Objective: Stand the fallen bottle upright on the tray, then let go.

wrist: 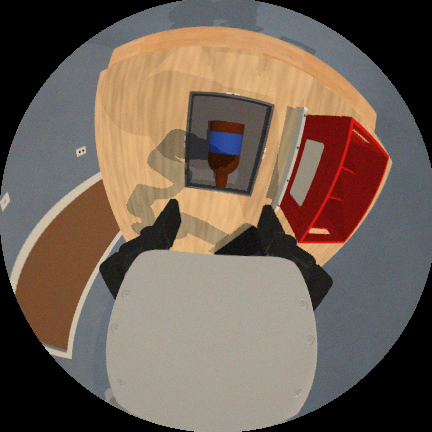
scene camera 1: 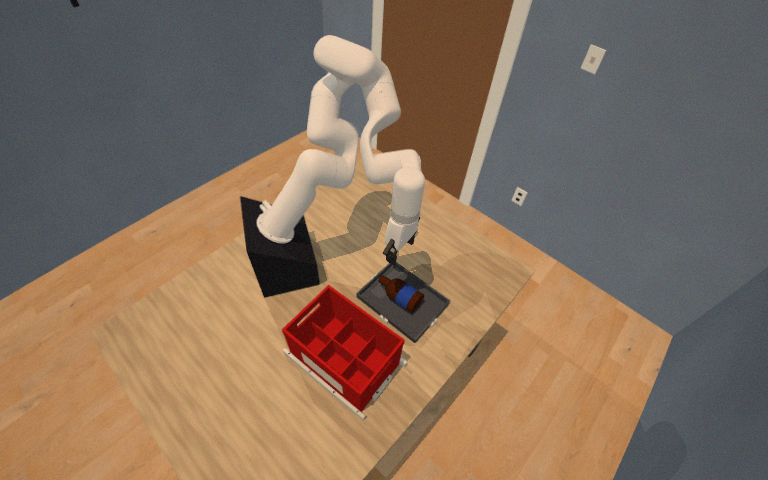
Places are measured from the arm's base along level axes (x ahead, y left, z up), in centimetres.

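Pixels of known places: gripper, fingertip midpoint: [wrist: 219, 212] [scene camera 1: 399, 251]; arm's base, link origin: [scene camera 1: 275, 228].
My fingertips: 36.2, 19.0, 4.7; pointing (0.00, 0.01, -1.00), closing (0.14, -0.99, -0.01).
Note:
Ahead of a thing's pixels: the offset from my fingertips to its top centre, as dx, dy, dz.
A brown bottle with a blue label @[+1.6, +0.2, -16.2] [scene camera 1: 406, 296] [wrist: 225, 143] lies on its side on the dark grey tray [scene camera 1: 417, 332] [wrist: 256, 176]. In the wrist view its neck points down toward the gripper side, and its base points away. In the scene view the neck lies toward the tray's upper left edge. My gripper [scene camera 1: 402, 247] [wrist: 219, 212] is open with nothing between its fingers. It hangs above the table, beyond the neck end of the bottle, apart from bottle and tray.
A red crate with compartments @[+5.4, -27.6, -6.6] [scene camera 1: 343, 302] [wrist: 322, 206] stands close beside the tray, with a pale rail [scene camera 1: 324, 384] [wrist: 291, 167] along its side. The black robot base block [scene camera 1: 288, 271] [wrist: 240, 244] stands at the table's back. The table edge lies beyond the tray.

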